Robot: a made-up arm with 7 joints.
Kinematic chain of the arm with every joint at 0, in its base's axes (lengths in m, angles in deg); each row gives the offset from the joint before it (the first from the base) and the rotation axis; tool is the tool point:
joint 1: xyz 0 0 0.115 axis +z
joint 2: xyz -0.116 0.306 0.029 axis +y
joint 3: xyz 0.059 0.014 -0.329 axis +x
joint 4: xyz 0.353 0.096 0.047 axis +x
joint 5: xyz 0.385 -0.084 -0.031 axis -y
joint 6: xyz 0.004 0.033 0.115 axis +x
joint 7: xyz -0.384 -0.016 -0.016 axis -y
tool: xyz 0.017 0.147 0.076
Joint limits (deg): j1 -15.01..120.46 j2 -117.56..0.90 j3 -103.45..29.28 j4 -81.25..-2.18 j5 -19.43..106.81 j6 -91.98..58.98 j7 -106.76..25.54
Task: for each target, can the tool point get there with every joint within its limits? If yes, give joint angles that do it. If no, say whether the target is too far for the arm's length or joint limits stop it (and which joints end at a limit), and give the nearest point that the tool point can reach.
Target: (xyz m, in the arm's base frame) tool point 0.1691 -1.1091 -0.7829
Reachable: no: joint limits stop it (at a limit: joint 1, joint 2, joint 4, joint 5, joint 7) | nearest point 0.5260 -0.2336 -0.3747 | short by 1.030 m
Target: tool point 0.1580 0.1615 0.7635
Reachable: yes | joints 6.71 -84.22 -84.25 -43.75 59.07 -79.27 -49.77
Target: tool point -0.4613 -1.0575 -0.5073
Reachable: no: joint limits stop it (at a limit: joint 1, joint 2, joint 6, joint 7) | nearest point -0.6066 -0.0763 -0.3210 | short by 1.009 m
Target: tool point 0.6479 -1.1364 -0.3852
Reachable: no: joint limits stop it (at a limit: joint 1, joint 3, joint 4, joint 5, joint 7) | nearest point 0.6337 -0.2830 -0.2653 | short by 0.862 m
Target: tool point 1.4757 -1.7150 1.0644
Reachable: no: too far | nearest point 0.7838 -0.2428 0.5779 | short by 1.698 m
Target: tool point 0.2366 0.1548 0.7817
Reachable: yes | joints 16.78 -88.77 -86.18 -15.96 59.42 -44.51 -95.16
